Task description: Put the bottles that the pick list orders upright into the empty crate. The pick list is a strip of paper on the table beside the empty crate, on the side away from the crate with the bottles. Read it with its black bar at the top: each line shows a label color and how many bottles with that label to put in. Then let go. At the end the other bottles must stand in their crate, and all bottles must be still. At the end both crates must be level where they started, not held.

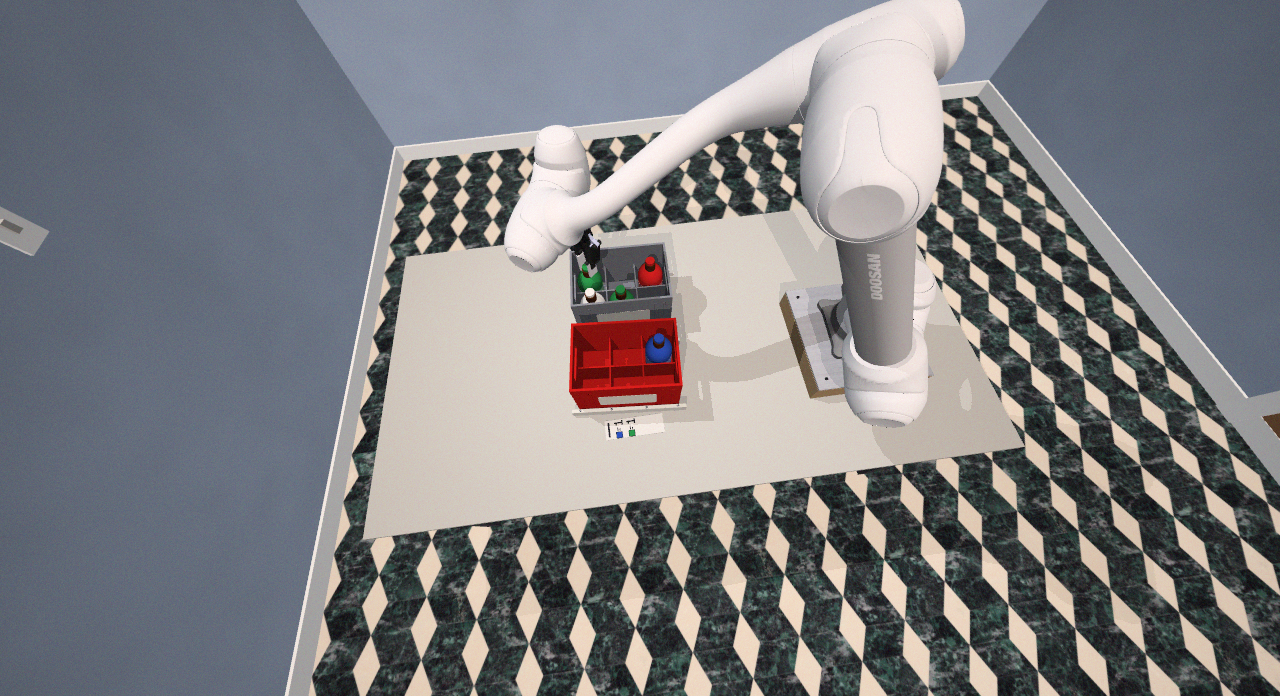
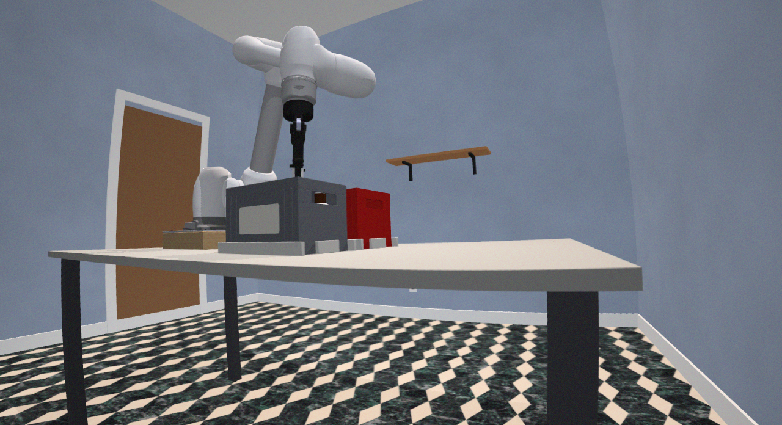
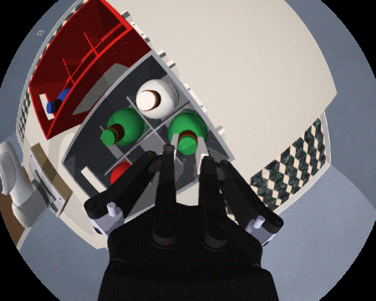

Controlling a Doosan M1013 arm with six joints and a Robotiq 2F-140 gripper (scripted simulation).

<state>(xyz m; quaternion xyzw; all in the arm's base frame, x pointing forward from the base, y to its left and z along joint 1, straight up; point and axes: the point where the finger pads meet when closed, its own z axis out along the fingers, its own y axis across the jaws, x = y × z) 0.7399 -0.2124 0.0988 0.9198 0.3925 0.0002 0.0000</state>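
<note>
My gripper is now 8 cm above the green-label bottle. From my hand the other things lie so: white-label bottle (9 cm to the left, 8 cm below); red-label bottle (18 cm behind, 8 cm below); grey crate (9 cm behind, 4 cm to the left, 9 cm below).
</note>
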